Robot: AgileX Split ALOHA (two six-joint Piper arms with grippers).
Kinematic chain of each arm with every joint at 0, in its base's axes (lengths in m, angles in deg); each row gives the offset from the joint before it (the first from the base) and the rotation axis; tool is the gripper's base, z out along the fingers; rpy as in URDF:
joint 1: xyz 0 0 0.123 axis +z
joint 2: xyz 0 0 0 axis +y
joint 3: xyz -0.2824 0 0.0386 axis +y
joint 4: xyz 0.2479 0 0.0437 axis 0.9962 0 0.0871
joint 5: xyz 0 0 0 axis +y
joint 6: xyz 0.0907 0 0.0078 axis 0.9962 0 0.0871
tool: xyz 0 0 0 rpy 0 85 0
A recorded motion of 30 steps. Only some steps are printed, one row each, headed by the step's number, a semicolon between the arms.
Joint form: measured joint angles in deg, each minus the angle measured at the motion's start. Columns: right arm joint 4, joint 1, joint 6, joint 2, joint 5, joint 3; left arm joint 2, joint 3, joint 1, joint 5, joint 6, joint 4.
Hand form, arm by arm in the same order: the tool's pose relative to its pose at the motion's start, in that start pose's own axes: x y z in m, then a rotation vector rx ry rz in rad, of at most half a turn. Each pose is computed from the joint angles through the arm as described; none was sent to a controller.
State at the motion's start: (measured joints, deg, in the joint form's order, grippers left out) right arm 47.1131 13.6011 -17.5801 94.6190 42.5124 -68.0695; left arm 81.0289 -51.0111 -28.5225 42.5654 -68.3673 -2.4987
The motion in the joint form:
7: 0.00 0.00 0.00 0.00 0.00 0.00; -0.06 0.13 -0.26 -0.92 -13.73 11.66
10: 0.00 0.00 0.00 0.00 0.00 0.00; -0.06 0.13 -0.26 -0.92 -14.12 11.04
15: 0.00 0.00 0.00 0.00 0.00 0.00; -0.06 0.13 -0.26 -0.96 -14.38 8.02
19: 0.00 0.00 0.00 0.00 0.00 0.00; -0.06 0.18 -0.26 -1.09 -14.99 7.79
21: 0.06 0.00 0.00 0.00 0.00 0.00; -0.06 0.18 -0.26 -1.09 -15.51 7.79
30: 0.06 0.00 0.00 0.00 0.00 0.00; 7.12 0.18 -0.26 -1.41 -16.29 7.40
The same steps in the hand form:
7: 0.0000 0.0000 0.0000 0.0000 0.0000 0.0000; -0.0109 0.0024 -0.0007 -0.0198 -0.1339 -0.0841
10: 0.0000 0.0000 0.0000 0.0000 0.0000 0.0000; -0.0103 0.0023 -0.0006 -0.0175 -0.1270 -0.0989
15: 0.0000 0.0000 0.0000 0.0000 0.0000 0.0000; -0.0072 0.0014 -0.0002 -0.0078 -0.0930 -0.1427
19: 0.0000 0.0000 0.0000 0.0000 0.0000 0.0000; -0.0070 0.0014 -0.0001 -0.0053 -0.0907 -0.1562
21: 0.0000 0.0001 0.0000 -0.0007 -0.0002 0.0008; -0.0070 0.0014 -0.0001 -0.0049 -0.0907 -0.1653
30: 0.0000 0.0001 0.0000 -0.0007 -0.0002 0.0008; -0.0071 0.0027 0.0363 -0.1194 -0.0563 -0.1818

